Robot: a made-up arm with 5 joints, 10 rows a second.
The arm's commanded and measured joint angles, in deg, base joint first. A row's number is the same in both.
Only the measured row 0 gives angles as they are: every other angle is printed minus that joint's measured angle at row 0.
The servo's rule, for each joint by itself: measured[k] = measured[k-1] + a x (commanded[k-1-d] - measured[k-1]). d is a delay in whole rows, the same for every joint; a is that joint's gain. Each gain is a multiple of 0.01, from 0.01 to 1. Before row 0 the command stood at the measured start. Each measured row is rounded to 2 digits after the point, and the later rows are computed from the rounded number. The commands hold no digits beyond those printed.
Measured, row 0: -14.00, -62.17, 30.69, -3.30, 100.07
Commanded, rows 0 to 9: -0.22, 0.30, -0.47, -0.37, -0.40; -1.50, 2.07, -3.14, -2.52, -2.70; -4.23, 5.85, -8.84, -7.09, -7.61; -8.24, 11.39, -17.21, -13.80, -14.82; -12.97, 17.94, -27.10, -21.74, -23.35; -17.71, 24.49, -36.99, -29.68, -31.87; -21.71, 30.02, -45.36, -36.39, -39.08; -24.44, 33.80, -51.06, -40.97, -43.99; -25.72, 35.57, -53.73, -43.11, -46.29; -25.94, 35.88, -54.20, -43.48, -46.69
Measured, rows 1 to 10: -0.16, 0.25, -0.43, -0.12, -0.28; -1.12, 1.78, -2.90, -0.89, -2.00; -3.36, 5.20, -8.31, -2.87, -5.98; -6.87, 10.40, -16.41, -6.37, -12.26; -11.26, 16.73, -26.14, -11.29, -20.13; -15.90, 23.25, -36.01, -17.17, -28.47; -20.08, 28.94, -44.52, -23.32, -36.00; -23.22, 33.02, -50.47, -28.97, -41.67; -25.02, 35.16, -53.44, -33.49, -44.95; -25.68, 35.76, -54.13, -36.69, -46.19
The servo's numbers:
d 0
a 0.72 0.84 0.91 0.32 0.71

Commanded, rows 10 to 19: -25.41, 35.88, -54.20, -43.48, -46.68; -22.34, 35.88, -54.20, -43.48, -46.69; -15.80, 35.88, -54.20, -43.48, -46.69; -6.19, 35.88, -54.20, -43.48, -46.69; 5.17, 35.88, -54.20, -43.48, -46.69; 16.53, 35.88, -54.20, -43.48, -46.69; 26.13, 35.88, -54.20, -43.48, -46.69; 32.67, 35.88, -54.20, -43.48, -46.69; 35.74, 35.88, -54.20, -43.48, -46.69; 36.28, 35.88, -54.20, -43.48, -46.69
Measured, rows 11 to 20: -25.49, 35.86, -54.19, -38.86, -46.54; -23.22, 35.88, -54.20, -40.34, -46.65; -17.88, 35.88, -54.20, -41.34, -46.68; -9.46, 35.88, -54.20, -42.02, -46.69; 1.07, 35.88, -54.20, -42.49, -46.69; 12.20, 35.88, -54.20, -42.81, -46.69; 22.23, 35.88, -54.20, -43.02, -46.69; 29.75, 35.88, -54.20, -43.17, -46.69; 34.06, 35.88, -54.20, -43.27, -46.69; 35.66, 35.88, -54.20, -43.34, -46.69
